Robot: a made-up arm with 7 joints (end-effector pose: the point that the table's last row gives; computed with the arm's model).
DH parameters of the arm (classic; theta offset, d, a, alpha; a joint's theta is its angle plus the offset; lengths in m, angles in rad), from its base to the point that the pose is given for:
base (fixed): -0.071 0 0 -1.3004
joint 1: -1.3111 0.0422 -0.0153 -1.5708
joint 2: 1.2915 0 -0.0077 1.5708
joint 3: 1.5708 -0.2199 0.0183 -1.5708
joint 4: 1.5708 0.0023 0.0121 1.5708
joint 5: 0 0.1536 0 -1.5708
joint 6: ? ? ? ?
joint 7: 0 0 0 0
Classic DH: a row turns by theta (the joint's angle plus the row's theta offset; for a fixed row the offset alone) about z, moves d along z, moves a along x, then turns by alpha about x.
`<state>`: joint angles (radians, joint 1 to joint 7).
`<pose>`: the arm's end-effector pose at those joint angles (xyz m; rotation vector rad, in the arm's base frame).
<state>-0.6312 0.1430 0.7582 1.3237 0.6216 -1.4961 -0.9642</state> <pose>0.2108 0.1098 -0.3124 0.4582 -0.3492 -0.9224</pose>
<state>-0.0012 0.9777 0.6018 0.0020 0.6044 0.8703 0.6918</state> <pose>0.1379 0.3318 -0.0712 1.5943 0.2615 1.6683</pose>
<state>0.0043 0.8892 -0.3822 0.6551 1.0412 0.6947 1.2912</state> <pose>0.0797 0.3004 -0.2729 2.5975 -0.2911 0.4221</pose>
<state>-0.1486 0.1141 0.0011 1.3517 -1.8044 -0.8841 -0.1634</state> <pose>0.0013 0.1252 -0.3960 -0.6278 0.2727 1.4828</pose>
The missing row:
joint 6: -1.5708 0 0.0375 1.5708
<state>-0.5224 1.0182 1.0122 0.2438 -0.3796 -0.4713 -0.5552</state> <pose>0.1428 0.3463 0.0394 0.7755 -0.9576 0.3083</pose>
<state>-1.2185 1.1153 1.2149 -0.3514 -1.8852 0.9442 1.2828</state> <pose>0.0661 0.2430 0.1459 -0.8292 -0.8143 0.3112</pose>
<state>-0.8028 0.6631 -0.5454 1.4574 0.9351 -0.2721 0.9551</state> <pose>0.2470 0.2462 -0.2687 1.8485 -0.0569 0.0494</pose>
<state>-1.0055 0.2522 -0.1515 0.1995 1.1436 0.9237 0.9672</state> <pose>0.3419 0.0413 -0.0734 1.2215 -0.5017 1.4849</pose>
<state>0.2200 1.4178 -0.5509 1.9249 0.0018 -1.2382 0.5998</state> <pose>-0.0554 0.4248 -0.0235 1.8514 0.8434 0.1003</pose>
